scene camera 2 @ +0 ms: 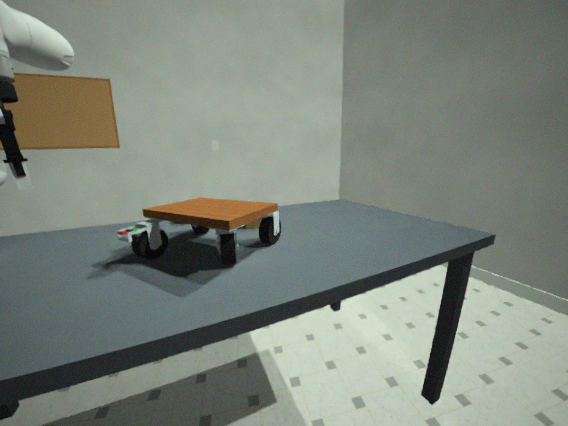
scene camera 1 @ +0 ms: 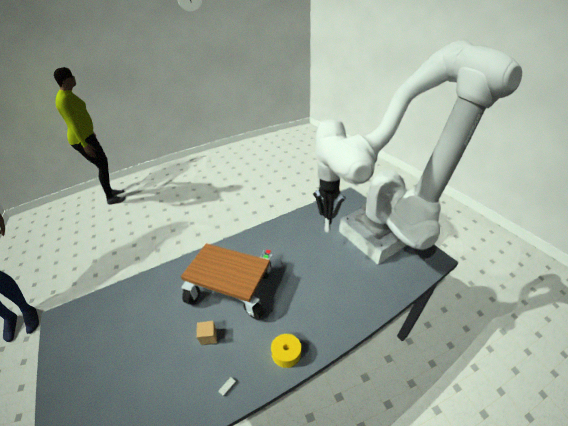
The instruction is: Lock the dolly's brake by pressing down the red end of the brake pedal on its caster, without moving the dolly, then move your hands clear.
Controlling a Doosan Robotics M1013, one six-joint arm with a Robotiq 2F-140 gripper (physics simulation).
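Pixels of known places: gripper, fingertip midpoint: (scene camera 2: 26, 189) (scene camera 1: 327, 230); arm's base, link origin: (scene camera 1: 379, 222).
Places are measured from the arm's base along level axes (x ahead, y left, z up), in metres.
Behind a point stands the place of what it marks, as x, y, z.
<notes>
The dolly (scene camera 1: 226, 270) @(0.754, -0.032, 0.037) (scene camera 2: 210, 211) @(0.754, -0.113, 0.037) has a wooden deck and stands upright on black wheels on the grey table. The brake pedal sticks out from one caster, on the side toward the robot's base. Its red end (scene camera 1: 268, 252) @(0.555, -0.080, -0.001) (scene camera 2: 122, 232) @(0.556, -0.094, 0.002) is the outer part, and its green part (scene camera 1: 266, 256) @(0.572, -0.062, 0.000) (scene camera 2: 134, 229) @(0.573, -0.068, 0.000) lies closer to the caster. My gripper (scene camera 1: 327, 230) @(0.326, 0.018, 0.105) (scene camera 2: 23, 186) @(0.326, 0.018, 0.105) is shut and empty, pointing down. It hangs above the table, apart from the pedal, between the dolly and the robot's base in scene camera 1.
A tan block (scene camera 1: 206, 333) @(0.907, 0.159, -0.028), a yellow spool (scene camera 1: 286, 350) @(0.682, 0.338, -0.031) and a small white block (scene camera 1: 227, 386) @(0.904, 0.350, -0.075) lie on the table (scene camera 1: 115, 350) @(1.267, 0.054, -0.088) (scene camera 2: 350, 250) @(1.102, -0.191, -0.088). A person in yellow (scene camera 1: 75, 117) stands beyond the table. Another person's legs (scene camera 1: 17, 305) show at the left edge of scene camera 1.
</notes>
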